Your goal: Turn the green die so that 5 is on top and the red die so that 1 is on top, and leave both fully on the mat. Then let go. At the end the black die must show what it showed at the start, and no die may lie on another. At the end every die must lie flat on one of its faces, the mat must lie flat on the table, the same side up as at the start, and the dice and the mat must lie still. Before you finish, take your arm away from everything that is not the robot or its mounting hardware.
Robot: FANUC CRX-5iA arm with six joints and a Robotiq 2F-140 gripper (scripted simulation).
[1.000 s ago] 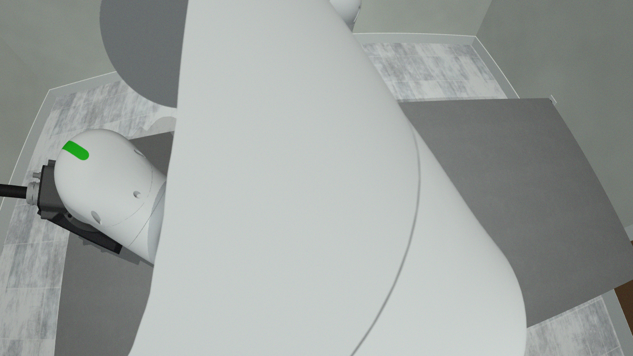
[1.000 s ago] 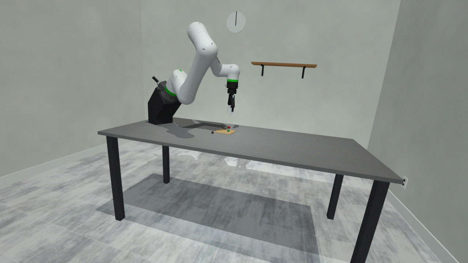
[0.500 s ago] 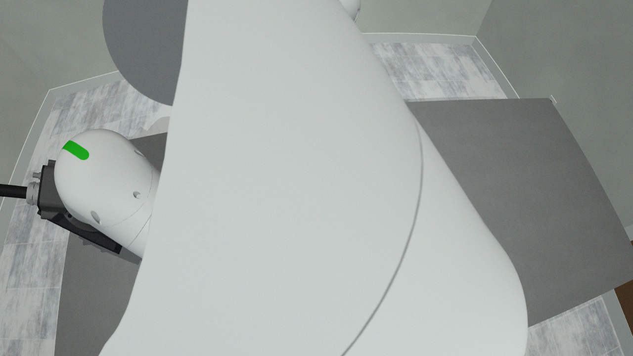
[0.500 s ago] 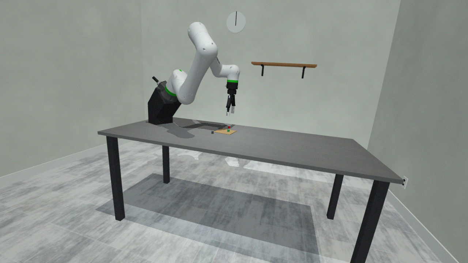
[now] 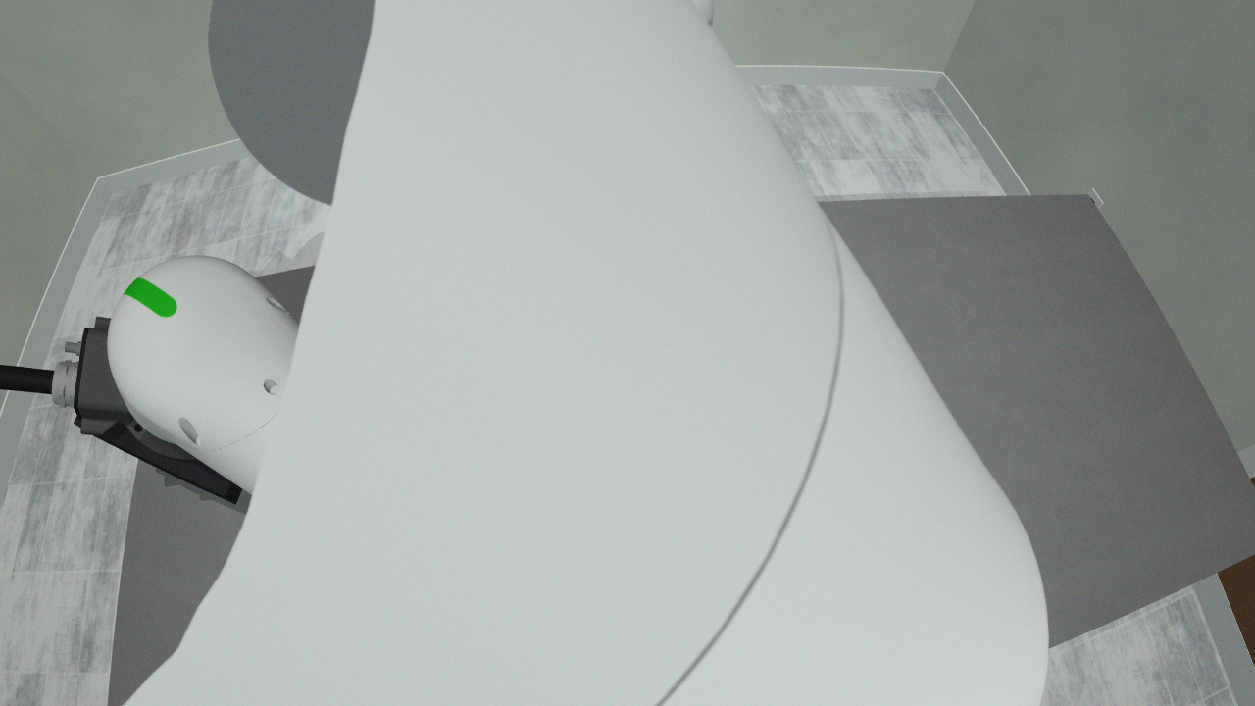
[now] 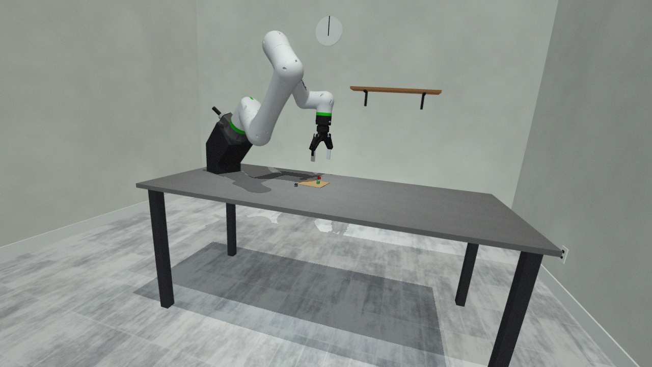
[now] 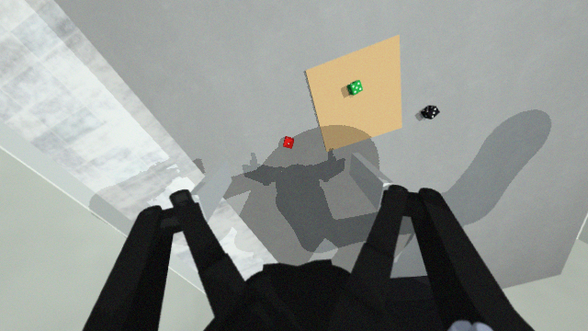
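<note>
The red die is 120 mm below my hand. Round my hand: green die (10 mm ahead, 130 mm to the right, 120 mm below); tan mat (10 mm behind, 130 mm to the right, 130 mm below); black die (100 mm behind, 230 mm to the right, 120 mm below).
</note>
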